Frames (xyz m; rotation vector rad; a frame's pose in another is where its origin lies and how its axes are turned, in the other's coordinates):
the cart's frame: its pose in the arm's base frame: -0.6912 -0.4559 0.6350 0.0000 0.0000 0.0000
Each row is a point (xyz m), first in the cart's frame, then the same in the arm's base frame.
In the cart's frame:
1: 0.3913 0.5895 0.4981
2: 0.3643 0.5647 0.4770
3: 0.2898 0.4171 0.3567
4: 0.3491 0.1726 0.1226
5: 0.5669 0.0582 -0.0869
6: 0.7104 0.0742 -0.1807
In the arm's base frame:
1: -0.2999 0.1336 1.1331
2: -0.3269 0.1088 1.1120
3: -0.4014 -0.0388 0.9917
4: -0.3421 -0.2833 0.7576
5: -0.1243 -0.3977 0.5481
6: 0.0192 -0.3817 0.4543

